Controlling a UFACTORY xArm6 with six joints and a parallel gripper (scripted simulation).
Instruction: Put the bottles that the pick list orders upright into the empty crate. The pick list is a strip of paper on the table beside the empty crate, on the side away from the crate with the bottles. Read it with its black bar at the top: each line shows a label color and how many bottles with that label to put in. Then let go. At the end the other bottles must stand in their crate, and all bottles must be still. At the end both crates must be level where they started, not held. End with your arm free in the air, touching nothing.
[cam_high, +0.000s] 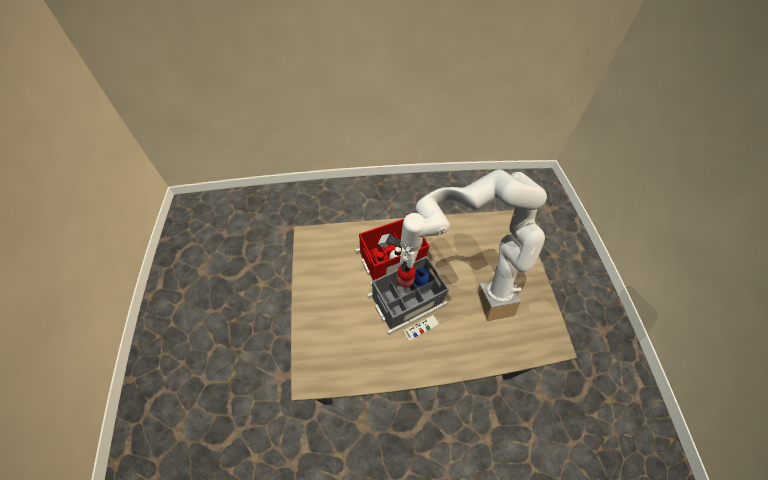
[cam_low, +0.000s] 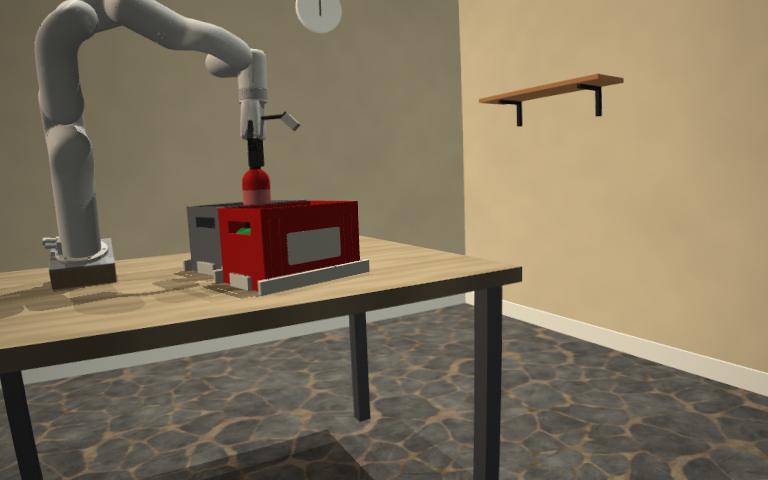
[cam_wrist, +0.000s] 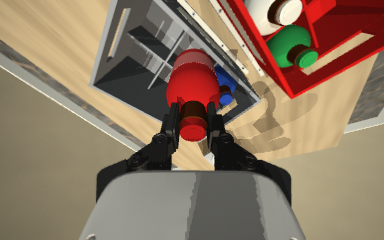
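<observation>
Now: hand 3 cm past the grey crate, 4 cm to the right of it and 21 cm above it. The rest, counted from my hand: green-label bottle 5 cm behind, 18 cm to the right, 21 cm below; white-label bottle 3 cm ahead, 15 cm to the right, 21 cm below; blue bottle 8 cm behind, 4 cm to the right, 21 cm below.
</observation>
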